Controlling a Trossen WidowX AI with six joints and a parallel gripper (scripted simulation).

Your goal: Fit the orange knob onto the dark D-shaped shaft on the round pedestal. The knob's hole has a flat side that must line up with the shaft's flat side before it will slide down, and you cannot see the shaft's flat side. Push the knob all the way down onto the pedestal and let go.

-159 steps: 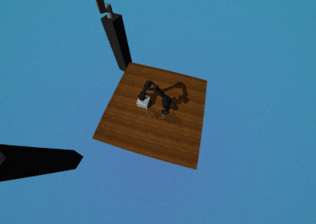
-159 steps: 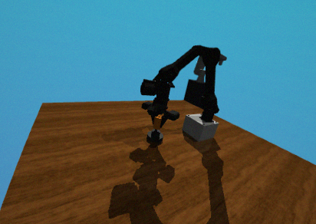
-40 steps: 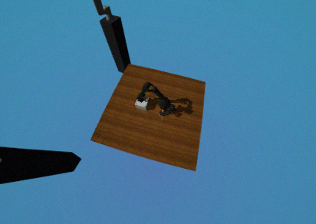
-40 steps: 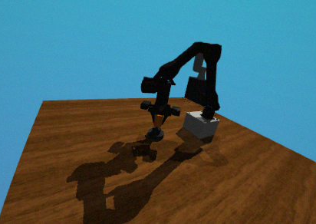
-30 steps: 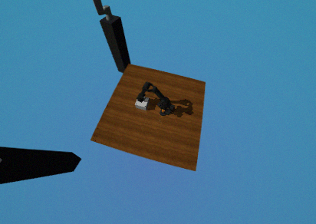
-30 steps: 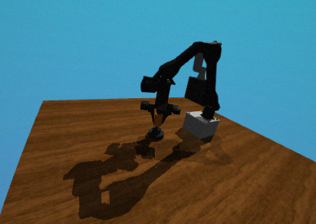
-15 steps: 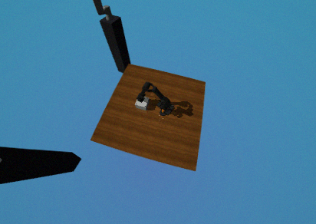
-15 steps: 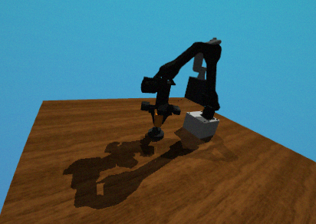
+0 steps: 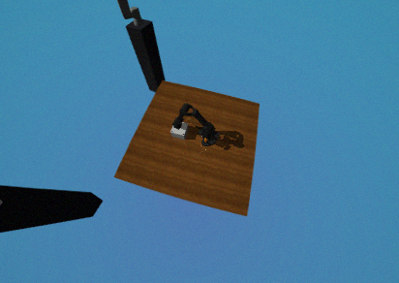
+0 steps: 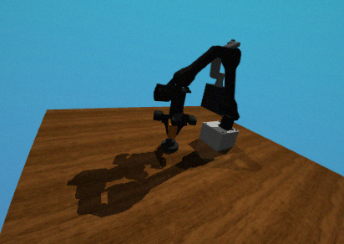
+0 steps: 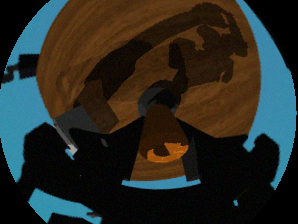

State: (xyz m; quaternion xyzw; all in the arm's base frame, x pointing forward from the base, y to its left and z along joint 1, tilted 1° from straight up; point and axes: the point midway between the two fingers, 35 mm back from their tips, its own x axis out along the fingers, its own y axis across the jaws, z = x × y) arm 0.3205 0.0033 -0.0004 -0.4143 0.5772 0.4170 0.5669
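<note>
The orange knob is 20 mm above my gripper tip. From my gripper tip the other things lie so: round dark pedestal 40 mm below.
</note>
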